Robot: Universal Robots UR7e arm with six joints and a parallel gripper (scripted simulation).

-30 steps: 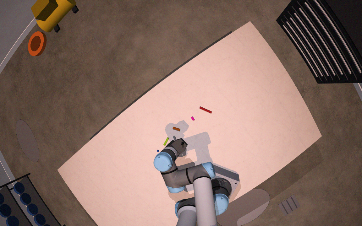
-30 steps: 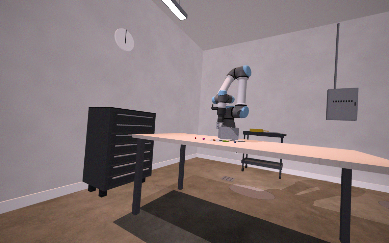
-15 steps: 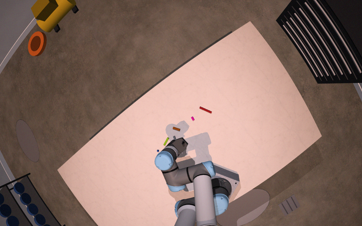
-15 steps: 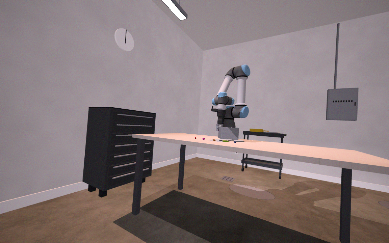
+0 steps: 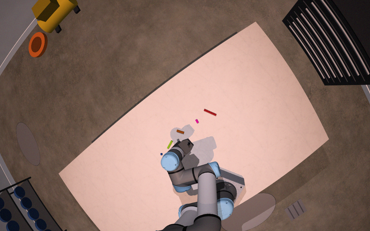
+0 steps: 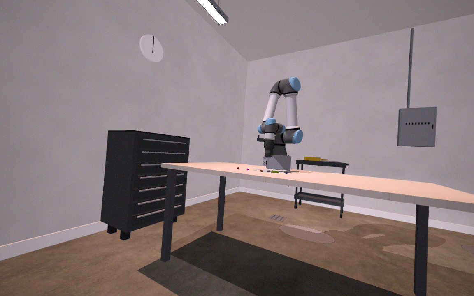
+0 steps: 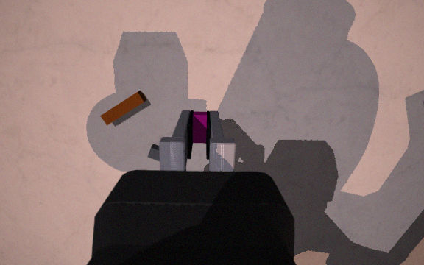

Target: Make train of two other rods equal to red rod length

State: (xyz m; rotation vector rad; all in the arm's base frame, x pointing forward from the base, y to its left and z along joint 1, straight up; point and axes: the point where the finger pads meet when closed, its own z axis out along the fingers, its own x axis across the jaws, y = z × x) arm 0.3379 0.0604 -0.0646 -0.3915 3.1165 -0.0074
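Right now my hand is 5 cm to the right of the grey rod, 5 cm above it and 2 cm short of it. Also, from my hand: blue rod (17 cm to the left, 5 cm below); then orange rod (7 cm ahead, 5 cm below, 1 cm to the left); then lime rod (10 cm to the left, 5 cm below, 3 cm ahead).
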